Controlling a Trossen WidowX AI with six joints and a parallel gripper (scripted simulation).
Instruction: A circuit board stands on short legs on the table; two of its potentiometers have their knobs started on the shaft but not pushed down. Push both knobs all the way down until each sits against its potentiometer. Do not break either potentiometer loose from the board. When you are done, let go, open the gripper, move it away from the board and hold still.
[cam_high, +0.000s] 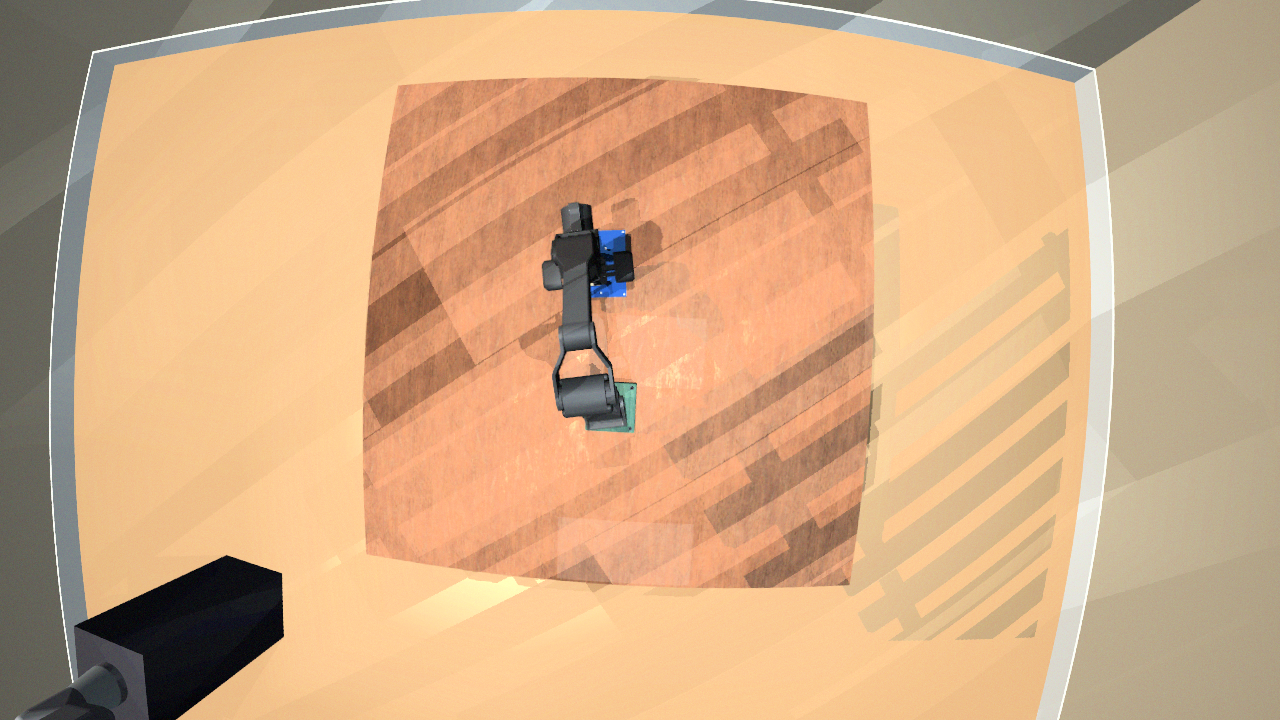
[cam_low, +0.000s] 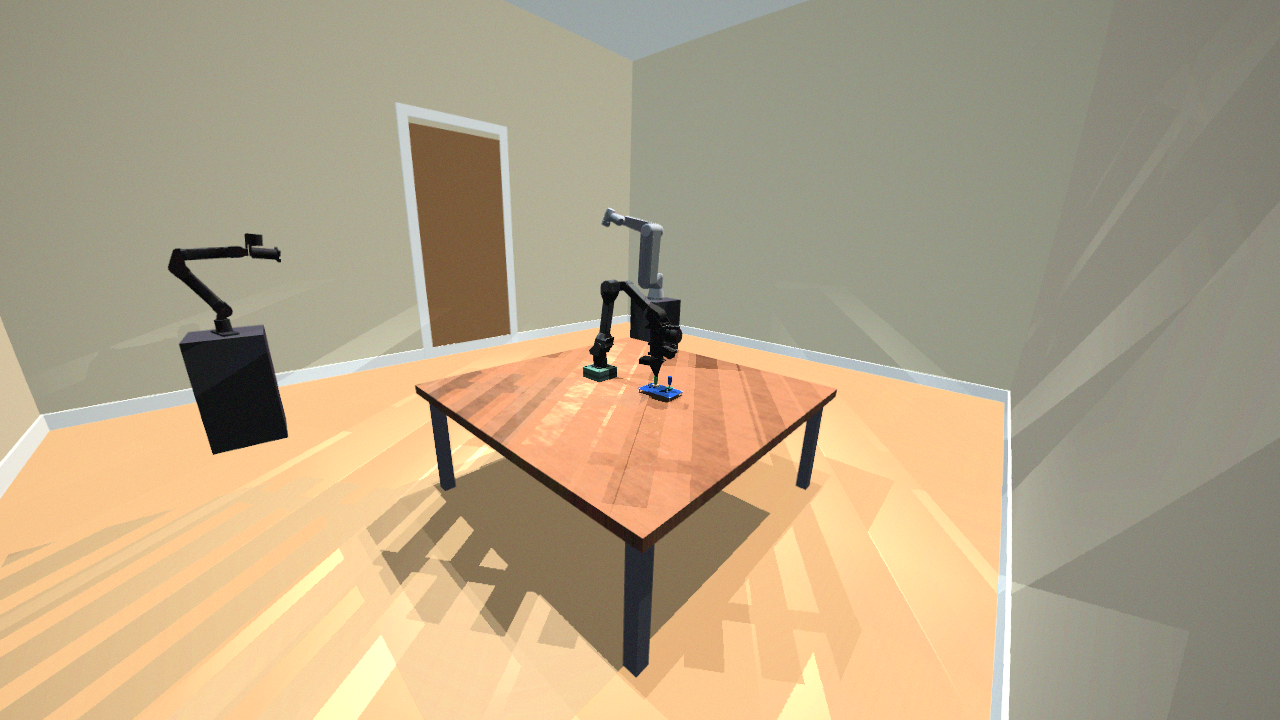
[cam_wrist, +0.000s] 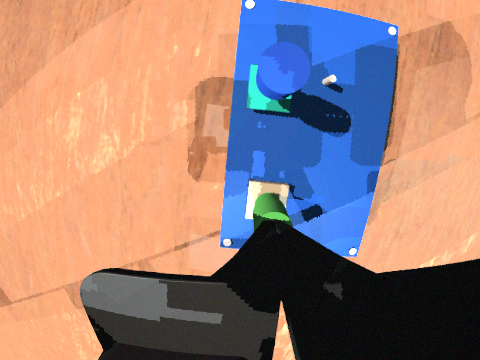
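The green knob is 20 mm below my gripper tip. From my gripper tip the other things lie so: blue knob: 60 mm ahead, 20 mm to the left, 10 mm below.
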